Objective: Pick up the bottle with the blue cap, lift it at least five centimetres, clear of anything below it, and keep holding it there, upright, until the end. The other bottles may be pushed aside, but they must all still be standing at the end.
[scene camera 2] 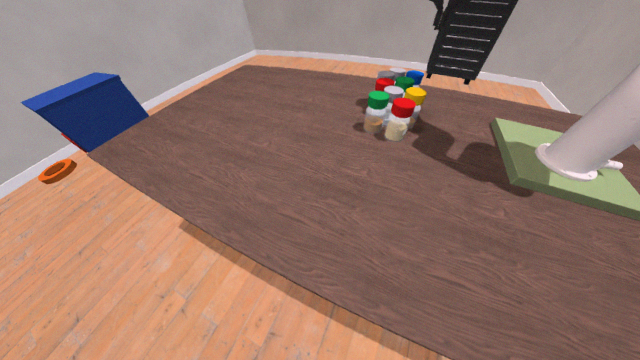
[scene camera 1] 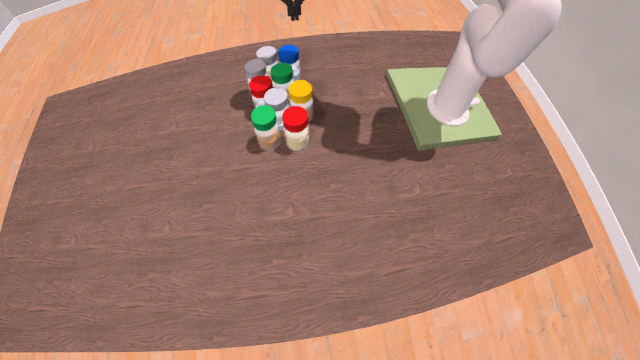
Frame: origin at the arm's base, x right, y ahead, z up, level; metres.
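Where they show: gripper, fingertip midpoint: (scene camera 2: 437, 29) (scene camera 1: 294, 17); arm's base, origin of the base link: (scene camera 2: 562, 162) (scene camera 1: 447, 108).
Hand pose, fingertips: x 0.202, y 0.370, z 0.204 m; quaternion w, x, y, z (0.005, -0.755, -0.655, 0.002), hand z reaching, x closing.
Observation:
Each offset is from my fingertips to the top centre of the thing. Level surfaces: height alone.
The bottle with the blue cap {dx +0.037, dy +0.015, dz -0.125 m} (scene camera 1: 288, 54) (scene camera 2: 414, 77) stands upright at the back right of a tight cluster, its body partly hidden by the dark green-capped bottle {dx -0.033, dy +0.048, dz -0.125 m} (scene camera 1: 282, 73) (scene camera 2: 404, 83). A grey-capped bottle {dx +0.052, dy +0.072, dz -0.125 m} (scene camera 1: 266, 54) stands at its left. A yellow-capped bottle {dx -0.110, dy +0.020, dz -0.125 m} (scene camera 1: 300, 91) (scene camera 2: 415, 95), red-capped bottles {dx -0.188, dy +0.051, dz -0.125 m} (scene camera 1: 295, 119) (scene camera 2: 403, 107), a bright green-capped bottle {dx -0.163, dy +0.117, dz -0.125 m} (scene camera 1: 263, 117) (scene camera 2: 378, 99) and other grey-capped ones stand in front. My gripper (scene camera 1: 295, 19) (scene camera 2: 437, 28) is shut and empty, raised above table level, beyond the cluster in the scene camera 1 view; its upper part is cut off.
The arm's base stands on a green slab (scene camera 1: 406, 100) (scene camera 2: 505, 150) to the right of the bottles. A black slatted object (scene camera 2: 467, 45) shows behind the table {dz -0.230 m} (scene camera 1: 200, 225) (scene camera 2: 300, 200). A blue box-like object (scene camera 2: 95, 115) and an orange ring (scene camera 2: 44, 176) are off the table's left side.

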